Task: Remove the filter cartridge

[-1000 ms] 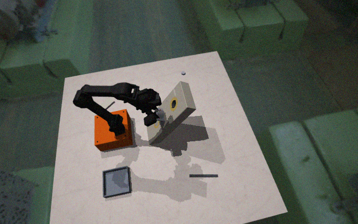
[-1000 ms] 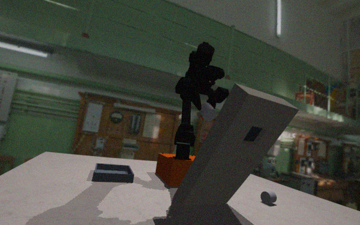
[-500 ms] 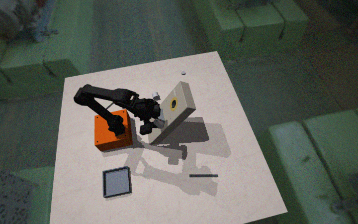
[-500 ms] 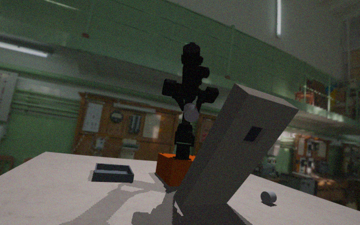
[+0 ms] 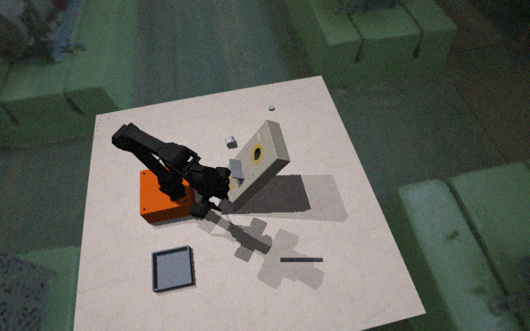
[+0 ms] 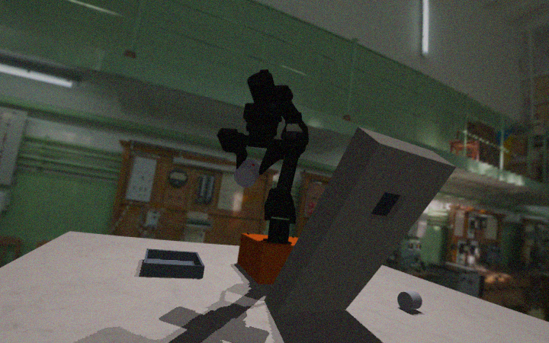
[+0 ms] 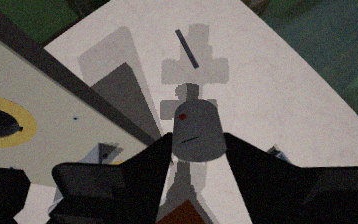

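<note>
Now: gripper tip 280 mm past the grey tray, 50 mm to the left of it and 270 mm above it. Round my gripper tip: round grey filter cartridge (right at my gripper tip).
</note>
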